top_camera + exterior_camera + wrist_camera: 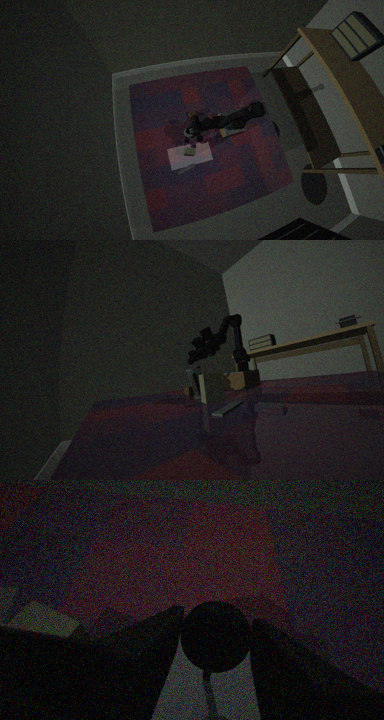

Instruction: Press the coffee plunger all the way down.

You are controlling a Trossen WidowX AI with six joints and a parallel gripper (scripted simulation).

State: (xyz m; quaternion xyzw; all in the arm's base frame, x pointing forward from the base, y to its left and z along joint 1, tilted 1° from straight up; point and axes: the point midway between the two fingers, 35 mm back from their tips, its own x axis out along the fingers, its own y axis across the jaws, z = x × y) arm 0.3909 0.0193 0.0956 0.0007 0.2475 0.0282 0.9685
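Now: gripper tip 9 cm above the glass press, 2 cm past it and 1 cm to the right of it.
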